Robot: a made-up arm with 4 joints.
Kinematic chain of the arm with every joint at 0, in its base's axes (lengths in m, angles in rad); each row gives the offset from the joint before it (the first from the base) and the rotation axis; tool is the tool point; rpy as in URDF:
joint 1: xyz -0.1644 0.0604 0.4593 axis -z
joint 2: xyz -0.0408 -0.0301 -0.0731 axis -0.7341 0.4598 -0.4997
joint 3: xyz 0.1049 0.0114 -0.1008 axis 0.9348 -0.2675 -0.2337
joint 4: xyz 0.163 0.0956 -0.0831 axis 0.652 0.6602 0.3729
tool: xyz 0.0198 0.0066 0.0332 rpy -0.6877 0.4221 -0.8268
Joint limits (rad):
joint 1: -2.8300..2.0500
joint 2: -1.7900..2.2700
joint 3: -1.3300..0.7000
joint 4: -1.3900..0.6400
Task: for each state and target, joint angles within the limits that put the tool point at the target. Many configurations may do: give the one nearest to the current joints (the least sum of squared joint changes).
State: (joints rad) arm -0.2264 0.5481 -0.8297 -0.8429
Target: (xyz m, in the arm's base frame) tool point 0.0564 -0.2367 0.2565
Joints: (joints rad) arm -1.0327 1.4591 -1.3014 -0.7958
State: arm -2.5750 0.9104 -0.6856 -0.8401
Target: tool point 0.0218 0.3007 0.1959
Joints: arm -2.4457 1.5412 0.0093 -0.7443
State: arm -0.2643 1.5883 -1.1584 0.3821
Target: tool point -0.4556 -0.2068 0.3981
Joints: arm 0.3675 2.2676 -0.2956 -0.0725
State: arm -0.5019 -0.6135 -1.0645 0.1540
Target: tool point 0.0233 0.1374 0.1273
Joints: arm -0.2719 -0.1697 -1.3277 0.0250
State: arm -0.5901 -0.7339 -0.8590 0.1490
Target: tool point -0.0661 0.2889 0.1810
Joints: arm -0.6979 -0.3434 -1.0310 0.1599
